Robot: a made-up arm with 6 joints.
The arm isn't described. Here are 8 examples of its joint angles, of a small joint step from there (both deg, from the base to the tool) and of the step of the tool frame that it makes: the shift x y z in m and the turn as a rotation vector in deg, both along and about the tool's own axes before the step.
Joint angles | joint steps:
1: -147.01 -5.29 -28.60 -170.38 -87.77 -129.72 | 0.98 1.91 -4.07 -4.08 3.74 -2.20
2: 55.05 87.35 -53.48 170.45 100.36 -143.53 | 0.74 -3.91 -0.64 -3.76 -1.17 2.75
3: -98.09 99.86 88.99 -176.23 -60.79 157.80 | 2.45 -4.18 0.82 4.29 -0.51 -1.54
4: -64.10 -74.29 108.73 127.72 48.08 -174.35 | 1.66 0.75 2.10 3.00 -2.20 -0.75
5: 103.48 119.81 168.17 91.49 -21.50 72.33 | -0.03 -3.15 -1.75 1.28 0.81 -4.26
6: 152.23 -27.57 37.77 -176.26 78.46 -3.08 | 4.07 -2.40 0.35 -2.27 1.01 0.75
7: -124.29 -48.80 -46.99 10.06 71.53 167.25 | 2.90 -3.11 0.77 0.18 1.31 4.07
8: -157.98 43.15 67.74 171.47 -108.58 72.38 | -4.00 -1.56 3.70 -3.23 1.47 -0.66
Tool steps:
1: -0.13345 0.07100 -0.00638 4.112 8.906 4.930
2: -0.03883 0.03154 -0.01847 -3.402 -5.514 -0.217
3: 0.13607 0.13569 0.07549 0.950 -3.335 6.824
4: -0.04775 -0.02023 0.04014 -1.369 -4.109 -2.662
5: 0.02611 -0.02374 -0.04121 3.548 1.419 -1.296
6: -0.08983 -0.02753 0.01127 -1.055 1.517 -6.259
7: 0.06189 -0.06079 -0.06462 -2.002 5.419 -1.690
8: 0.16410 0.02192 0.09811 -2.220 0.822 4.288
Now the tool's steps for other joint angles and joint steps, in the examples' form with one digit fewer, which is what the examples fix.
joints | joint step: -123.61 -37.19 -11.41 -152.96 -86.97 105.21 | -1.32 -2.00 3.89 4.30 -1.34 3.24
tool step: 0.1104 0.0474 0.0858 -7.32 2.85 7.05
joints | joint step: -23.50 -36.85 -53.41 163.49 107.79 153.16 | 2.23 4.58 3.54 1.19 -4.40 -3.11
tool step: -0.0076 0.0590 0.0140 1.90 -3.55 -0.64
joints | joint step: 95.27 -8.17 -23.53 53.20 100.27 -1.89 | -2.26 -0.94 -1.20 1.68 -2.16 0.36
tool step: -0.0527 -0.0243 0.0099 -1.24 4.11 1.11
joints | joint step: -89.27 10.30 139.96 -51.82 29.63 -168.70 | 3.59 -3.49 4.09 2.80 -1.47 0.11
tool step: 0.0742 -0.1030 -0.1917 1.79 5.91 -2.71
